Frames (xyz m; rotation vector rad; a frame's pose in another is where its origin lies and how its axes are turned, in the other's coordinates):
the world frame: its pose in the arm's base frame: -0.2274 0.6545 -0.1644 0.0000 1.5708 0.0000
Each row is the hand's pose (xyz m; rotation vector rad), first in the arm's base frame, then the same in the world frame.
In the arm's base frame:
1: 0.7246 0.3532 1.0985 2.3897 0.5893 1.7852
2: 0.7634 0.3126 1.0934 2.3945 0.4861 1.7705
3: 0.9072 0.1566 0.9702 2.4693 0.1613 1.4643
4: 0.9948 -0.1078 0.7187 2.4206 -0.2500 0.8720
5: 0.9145 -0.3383 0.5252 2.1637 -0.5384 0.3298
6: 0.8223 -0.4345 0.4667 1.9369 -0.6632 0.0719
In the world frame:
1: -1.2629 -0.3013 0.9520 0.3984 0.2870 2.7512
2: -1.2578 -0.3419 0.9908 0.4175 0.1997 2.7869
3: -1.1346 -0.4979 1.1346 0.7105 -0.1582 2.7808
4: -0.8831 -0.7623 1.2222 1.1844 -0.7561 2.5184
5: -0.6896 -0.9928 1.1419 1.4919 -1.3098 2.0284
6: -0.6311 -1.0890 1.0497 1.5610 -1.5982 1.6814

